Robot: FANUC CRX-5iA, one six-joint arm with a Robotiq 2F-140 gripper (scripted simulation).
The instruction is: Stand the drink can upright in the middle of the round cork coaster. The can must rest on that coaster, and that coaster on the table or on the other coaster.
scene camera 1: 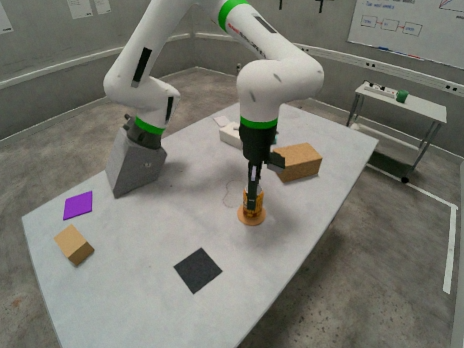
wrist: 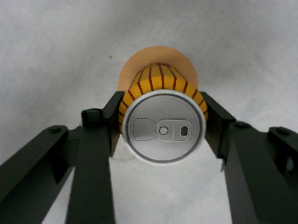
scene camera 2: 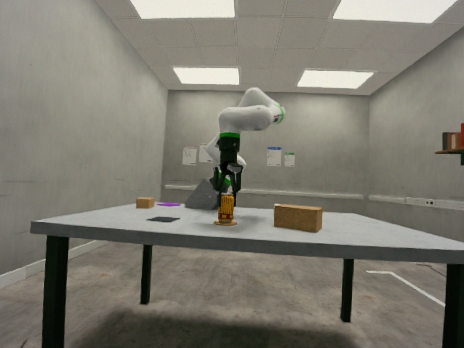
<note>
In view: my gripper [scene camera 1: 252, 200], a drink can [wrist: 162, 117], a dark square coaster [scene camera 1: 198, 269], a small tan cube [scene camera 1: 76, 248] and a round cork coaster [wrist: 156, 54].
My gripper is seen too in the wrist view [wrist: 160, 105] and in scene camera 2 [scene camera 2: 226, 206]. The wrist view misses the small tan cube: it is out of frame.
</note>
